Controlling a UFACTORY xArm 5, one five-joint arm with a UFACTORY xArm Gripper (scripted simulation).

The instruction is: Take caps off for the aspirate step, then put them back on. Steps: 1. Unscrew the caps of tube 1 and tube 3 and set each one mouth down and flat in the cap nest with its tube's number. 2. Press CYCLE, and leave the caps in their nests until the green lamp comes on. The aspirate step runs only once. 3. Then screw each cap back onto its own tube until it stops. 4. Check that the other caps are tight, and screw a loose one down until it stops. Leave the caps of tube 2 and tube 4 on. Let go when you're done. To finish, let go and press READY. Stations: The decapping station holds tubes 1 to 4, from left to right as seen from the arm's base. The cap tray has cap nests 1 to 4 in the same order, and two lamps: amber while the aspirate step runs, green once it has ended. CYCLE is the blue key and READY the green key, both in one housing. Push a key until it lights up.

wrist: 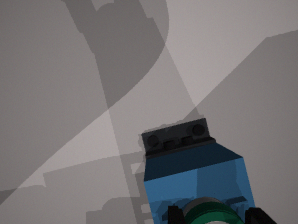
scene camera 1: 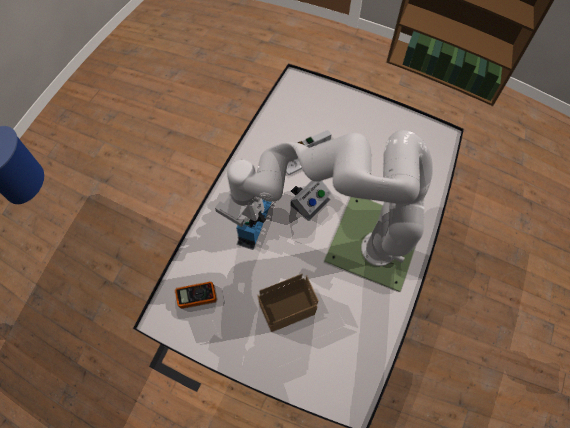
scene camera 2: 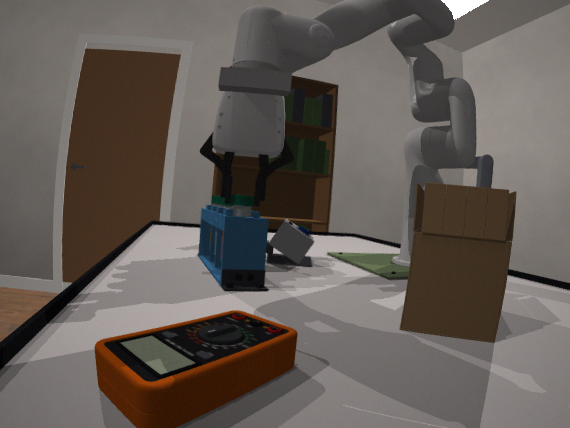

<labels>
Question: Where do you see a cardboard box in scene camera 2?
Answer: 456,284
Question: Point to a cardboard box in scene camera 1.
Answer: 293,295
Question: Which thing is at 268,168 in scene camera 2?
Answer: The gripper.
</labels>
